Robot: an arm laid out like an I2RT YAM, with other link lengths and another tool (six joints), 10 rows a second.
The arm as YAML. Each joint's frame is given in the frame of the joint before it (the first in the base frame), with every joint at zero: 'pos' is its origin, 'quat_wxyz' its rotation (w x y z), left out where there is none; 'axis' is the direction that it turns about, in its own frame. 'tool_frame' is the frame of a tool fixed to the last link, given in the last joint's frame.
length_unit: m
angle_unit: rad
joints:
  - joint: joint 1
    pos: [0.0, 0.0, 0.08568]
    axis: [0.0, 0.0, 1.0]
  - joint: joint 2
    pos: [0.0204, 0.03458, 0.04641]
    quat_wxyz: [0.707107, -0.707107, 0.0, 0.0]
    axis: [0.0, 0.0, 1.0]
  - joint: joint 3
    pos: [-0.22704, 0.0, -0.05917]
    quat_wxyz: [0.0, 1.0, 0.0, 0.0]
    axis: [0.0, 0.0, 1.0]
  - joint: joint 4
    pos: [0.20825, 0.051, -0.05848]
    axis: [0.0, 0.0, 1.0]
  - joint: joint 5
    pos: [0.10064, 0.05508, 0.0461]
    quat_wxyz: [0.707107, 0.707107, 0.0, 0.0]
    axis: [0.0, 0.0, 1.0]
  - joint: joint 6
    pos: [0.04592, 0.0, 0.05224]
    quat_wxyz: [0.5, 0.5, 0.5, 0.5]
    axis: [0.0, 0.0, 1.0]
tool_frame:
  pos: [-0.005, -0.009, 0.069]
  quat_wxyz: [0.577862, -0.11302, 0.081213, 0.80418]
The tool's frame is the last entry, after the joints.
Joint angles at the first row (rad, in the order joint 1, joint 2, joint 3, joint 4, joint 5, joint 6):
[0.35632 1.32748 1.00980 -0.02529 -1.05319 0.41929]
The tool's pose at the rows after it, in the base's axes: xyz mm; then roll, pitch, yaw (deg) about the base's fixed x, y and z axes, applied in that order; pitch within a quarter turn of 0, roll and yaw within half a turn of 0:
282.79 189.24 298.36 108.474 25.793 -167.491
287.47 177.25 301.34 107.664 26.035 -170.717
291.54 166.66 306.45 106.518 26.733 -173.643
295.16 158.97 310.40 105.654 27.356 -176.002
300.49 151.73 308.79 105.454 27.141 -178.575
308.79 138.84 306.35 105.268 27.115 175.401
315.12 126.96 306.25 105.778 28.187 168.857
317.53 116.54 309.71 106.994 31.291 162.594
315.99 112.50 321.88 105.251 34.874 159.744
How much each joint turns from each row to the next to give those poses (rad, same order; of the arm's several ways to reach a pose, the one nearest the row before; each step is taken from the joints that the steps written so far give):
[-0.02613 -0.02310 -0.02439 0.03327 0.01097 0.02915]
[-0.03716 -0.02105 -0.02262 0.03334 0.00888 0.03023]
[-0.03334 -0.01735 -0.01982 0.04668 0.00447 0.03457]
[-0.02388 -0.00966 -0.01326 0.03875 0.00770 0.02608]
[-0.02115 -0.00130 -0.01361 0.02184 0.02102 0.01495]
[-0.02823 -0.01753 -0.03541 0.04149 0.07372 0.02849]
[-0.01535 -0.02985 -0.02826 0.01732 0.10381 0.00464]
[-0.00217 -0.04556 -0.02298 -0.00191 0.12185 -0.03095]
[-0.00317 -0.02453 -0.01250 0.05146 0.03051 -0.00575]

